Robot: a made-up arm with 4 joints.
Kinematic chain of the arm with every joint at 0, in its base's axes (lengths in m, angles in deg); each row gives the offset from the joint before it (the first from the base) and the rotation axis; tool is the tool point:
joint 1: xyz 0 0 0.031 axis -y
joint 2: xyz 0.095 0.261 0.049 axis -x
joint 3: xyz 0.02 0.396 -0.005 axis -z
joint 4: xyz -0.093 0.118 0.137 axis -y
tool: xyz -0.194 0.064 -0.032
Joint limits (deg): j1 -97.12..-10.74 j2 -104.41..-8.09 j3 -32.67..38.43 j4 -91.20..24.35
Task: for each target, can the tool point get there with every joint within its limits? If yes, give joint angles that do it. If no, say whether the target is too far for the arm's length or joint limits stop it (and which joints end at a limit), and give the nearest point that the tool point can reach.
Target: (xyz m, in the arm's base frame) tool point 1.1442 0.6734 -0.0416
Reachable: no: too far | nearest point 0.7396 0.5211 -0.0159 | short by 0.433 m
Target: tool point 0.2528 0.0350 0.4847
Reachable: yes | joints -53.67 -94.20 -25.69 -27.87
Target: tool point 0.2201 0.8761 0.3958
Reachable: yes | joints -35.79 -17.13 31.02 -22.83
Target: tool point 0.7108 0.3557 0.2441
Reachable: yes | joints -73.13 -56.24 19.46 -71.88
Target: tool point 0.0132 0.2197 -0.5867
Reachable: no: joint limits stop it (at a limit: joint 1, joint 2, joint 3, joint 4) | nearest point 0.5413 -0.2081 -0.1710 | short by 0.797 m
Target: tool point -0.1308 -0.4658 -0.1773
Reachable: no: joint limits stop it (at a limit: joint 1, joint 2, joint 3, joint 4) | nearest point 0.4436 -0.1758 0.0613 | short by 0.686 m
